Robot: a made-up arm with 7 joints. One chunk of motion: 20 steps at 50 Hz.
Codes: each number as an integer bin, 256 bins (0 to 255) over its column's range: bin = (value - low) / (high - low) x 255, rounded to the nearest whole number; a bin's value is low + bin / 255 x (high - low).
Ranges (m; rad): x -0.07..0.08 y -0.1..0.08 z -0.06..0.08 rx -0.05..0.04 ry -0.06..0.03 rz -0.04..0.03
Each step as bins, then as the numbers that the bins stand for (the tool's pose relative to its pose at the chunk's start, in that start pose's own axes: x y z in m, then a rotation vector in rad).
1 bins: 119 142 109 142 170 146
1 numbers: 0.0000 0.0002 -0.0002 0.0001 0.0000 0.0001
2 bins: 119 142 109 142 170 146
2 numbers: 0.0000 0.0002 -0.0002 0.0001 0.0000 0.0001
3 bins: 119 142 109 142 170 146
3 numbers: 0.0000 0.0002 -0.0002 0.0001 0.0000 0.0001
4 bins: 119 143 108 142 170 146
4 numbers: 0.0000 0.0009 -0.0007 0.0001 0.0000 0.0001
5 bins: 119 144 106 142 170 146
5 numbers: 0.0000 0.0016 -0.0018 0.0001 0.0000 0.0001
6 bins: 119 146 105 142 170 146
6 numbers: 0.0000 0.0031 -0.0024 0.0001 0.0000 0.0001
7 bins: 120 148 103 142 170 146
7 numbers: 0.0006 0.0045 -0.0035 0.0001 0.0000 0.0001
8 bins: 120 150 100 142 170 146
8 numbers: 0.0006 0.0059 -0.0051 0.0001 0.0000 0.0001
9 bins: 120 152 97 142 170 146
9 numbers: 0.0006 0.0073 -0.0067 0.0001 0.0000 0.0001
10 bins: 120 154 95 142 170 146
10 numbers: 0.0006 0.0087 -0.0078 0.0001 0.0000 0.0001
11 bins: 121 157 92 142 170 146
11 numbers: 0.0012 0.0108 -0.0095 0.0001 0.0000 0.0001
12 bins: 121 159 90 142 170 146
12 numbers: 0.0012 0.0122 -0.0106 0.0001 0.0000 0.0001
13 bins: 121 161 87 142 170 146
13 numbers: 0.0012 0.0136 -0.0122 0.0001 0.0000 0.0001
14 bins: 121 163 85 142 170 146
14 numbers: 0.0012 0.0151 -0.0133 0.0001 0.0000 0.0001
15 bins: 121 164 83 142 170 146
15 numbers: 0.0012 0.0158 -0.0144 0.0001 0.0000 0.0001
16 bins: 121 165 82 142 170 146
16 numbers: 0.0012 0.0165 -0.0150 0.0001 0.0000 0.0001
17 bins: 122 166 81 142 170 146
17 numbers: 0.0018 0.0172 -0.0155 0.0001 0.0000 0.0001
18 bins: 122 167 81 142 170 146
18 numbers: 0.0018 0.0179 -0.0155 0.0001 0.0000 0.0001
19 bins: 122 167 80 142 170 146
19 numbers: 0.0018 0.0179 -0.0161 0.0001 0.0000 0.0001
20 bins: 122 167 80 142 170 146
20 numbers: 0.0018 0.0179 -0.0161 0.0001 0.0000 0.0001
